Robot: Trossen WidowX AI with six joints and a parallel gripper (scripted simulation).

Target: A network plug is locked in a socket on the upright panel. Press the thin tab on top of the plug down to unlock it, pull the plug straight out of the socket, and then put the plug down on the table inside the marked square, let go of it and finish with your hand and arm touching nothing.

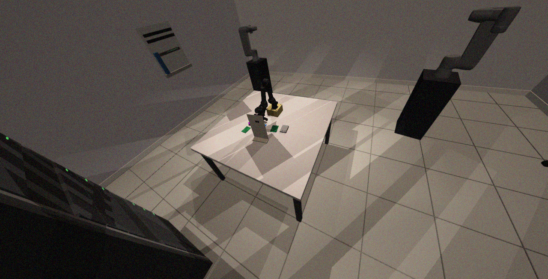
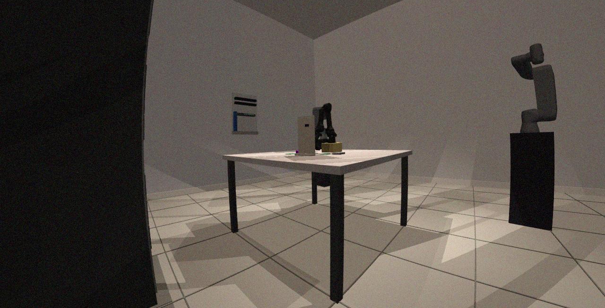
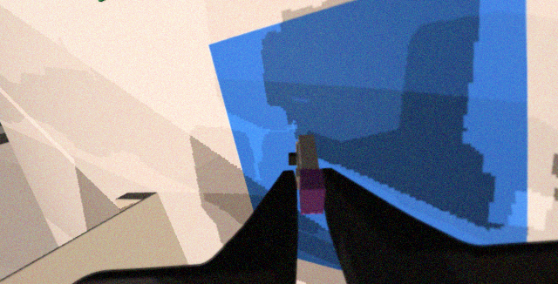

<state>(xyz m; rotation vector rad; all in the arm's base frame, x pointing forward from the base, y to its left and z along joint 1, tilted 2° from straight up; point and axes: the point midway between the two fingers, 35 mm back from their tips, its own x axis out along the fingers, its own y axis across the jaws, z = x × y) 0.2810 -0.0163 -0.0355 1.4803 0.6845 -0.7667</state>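
The blue marked square lies 20 mm below my gripper tip and 10 mm behind it. Round my gripper tip: grey piece (280 mm to the left, 110 mm behind, 10 mm below); upright panel (140 mm to the left, 130 mm ahead, 130 mm above); network plug (right at my gripper tip).
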